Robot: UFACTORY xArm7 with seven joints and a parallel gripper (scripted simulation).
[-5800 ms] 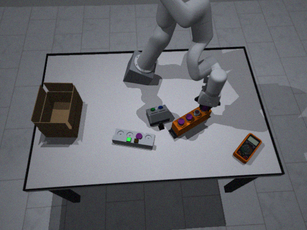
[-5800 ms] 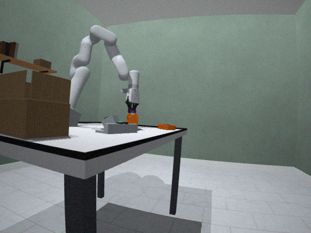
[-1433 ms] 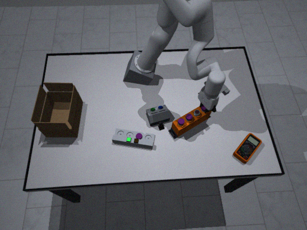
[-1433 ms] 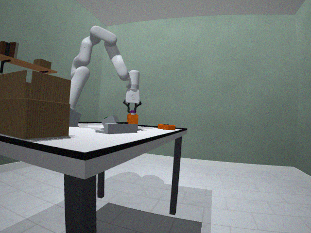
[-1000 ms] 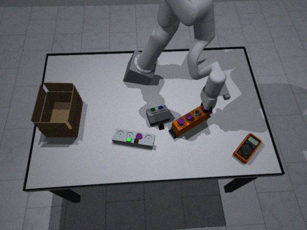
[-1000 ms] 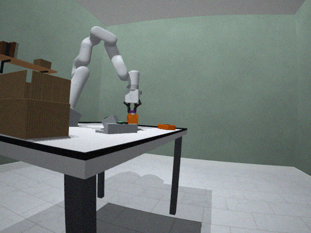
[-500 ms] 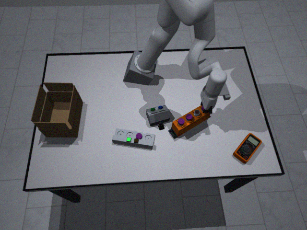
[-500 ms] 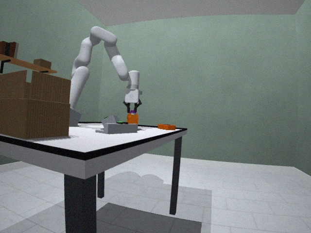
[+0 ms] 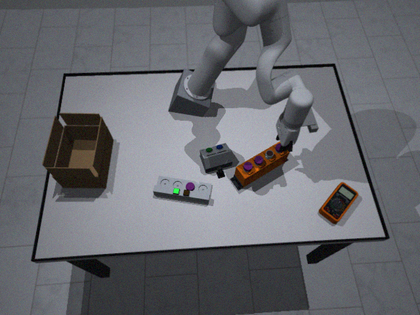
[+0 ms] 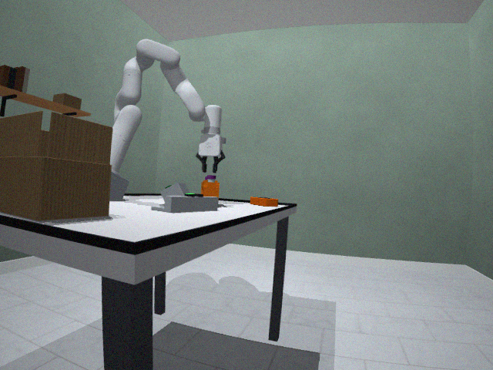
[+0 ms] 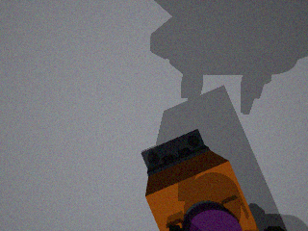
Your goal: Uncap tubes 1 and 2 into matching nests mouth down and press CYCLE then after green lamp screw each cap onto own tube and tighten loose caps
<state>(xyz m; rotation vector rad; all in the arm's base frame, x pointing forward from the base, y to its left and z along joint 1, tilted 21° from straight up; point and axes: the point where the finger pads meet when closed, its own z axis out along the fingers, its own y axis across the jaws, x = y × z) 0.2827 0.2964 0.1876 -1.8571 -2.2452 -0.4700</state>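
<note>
My hand is 4 cm above the tube 1. Also, from my hand: blue key 24 cm to the right, 9 cm below, 2 cm behind; green key 28 cm to the right, 9 cm below; grey key housing 26 cm to the right, 11 cm below, 1 cm ahead.
</note>
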